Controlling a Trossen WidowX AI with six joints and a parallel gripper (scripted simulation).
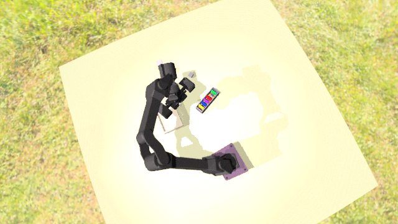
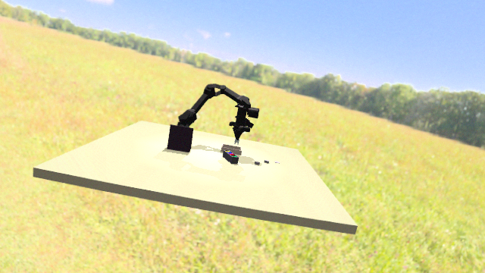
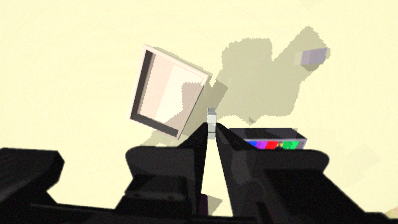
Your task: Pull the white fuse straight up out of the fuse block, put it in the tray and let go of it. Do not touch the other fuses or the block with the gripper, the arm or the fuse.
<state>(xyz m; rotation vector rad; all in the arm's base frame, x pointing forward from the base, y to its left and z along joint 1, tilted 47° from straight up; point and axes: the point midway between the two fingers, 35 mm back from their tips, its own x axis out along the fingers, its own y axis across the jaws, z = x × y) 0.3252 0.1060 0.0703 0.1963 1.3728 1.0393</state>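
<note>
Right now the shallow beige tray is 3 cm behind my gripper tip, 7 cm to the left of it and 9 cm below it. The rest, counted from my gripper tip: white fuse 1 cm below.
</note>
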